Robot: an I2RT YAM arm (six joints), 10 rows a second.
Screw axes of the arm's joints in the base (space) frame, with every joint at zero. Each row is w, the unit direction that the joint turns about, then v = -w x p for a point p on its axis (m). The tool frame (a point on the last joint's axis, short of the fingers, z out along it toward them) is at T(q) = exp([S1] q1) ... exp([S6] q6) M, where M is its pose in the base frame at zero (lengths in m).
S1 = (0, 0, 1, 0, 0, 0)
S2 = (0, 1, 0, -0.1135, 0, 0.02)
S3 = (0, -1, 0, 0.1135, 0, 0.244)
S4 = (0, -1, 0, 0.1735, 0, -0.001)
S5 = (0, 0, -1, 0, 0.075, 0)
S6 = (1, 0, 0, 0, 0.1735, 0)
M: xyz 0.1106 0 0.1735 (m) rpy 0 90 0 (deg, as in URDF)
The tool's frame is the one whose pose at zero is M.
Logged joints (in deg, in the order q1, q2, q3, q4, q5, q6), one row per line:
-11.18, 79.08, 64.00, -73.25, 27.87, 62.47
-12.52, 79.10, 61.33, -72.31, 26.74, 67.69
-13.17, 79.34, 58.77, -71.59, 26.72, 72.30
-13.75, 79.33, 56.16, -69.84, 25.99, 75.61
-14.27, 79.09, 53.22, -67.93, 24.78, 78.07
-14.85, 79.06, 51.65, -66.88, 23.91, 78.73
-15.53, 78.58, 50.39, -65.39, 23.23, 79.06
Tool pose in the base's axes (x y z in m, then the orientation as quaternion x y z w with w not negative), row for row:
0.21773, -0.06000, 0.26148, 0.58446, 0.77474, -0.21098, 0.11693
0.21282, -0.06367, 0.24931, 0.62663, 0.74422, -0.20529, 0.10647
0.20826, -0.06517, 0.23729, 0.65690, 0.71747, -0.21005, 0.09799
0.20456, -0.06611, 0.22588, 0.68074, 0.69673, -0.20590, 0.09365
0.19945, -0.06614, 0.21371, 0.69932, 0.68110, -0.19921, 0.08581
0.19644, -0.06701, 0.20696, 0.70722, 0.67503, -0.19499, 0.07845
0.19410, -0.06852, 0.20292, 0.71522, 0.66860, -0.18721, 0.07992
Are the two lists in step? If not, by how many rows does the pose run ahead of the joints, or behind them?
They are in step.
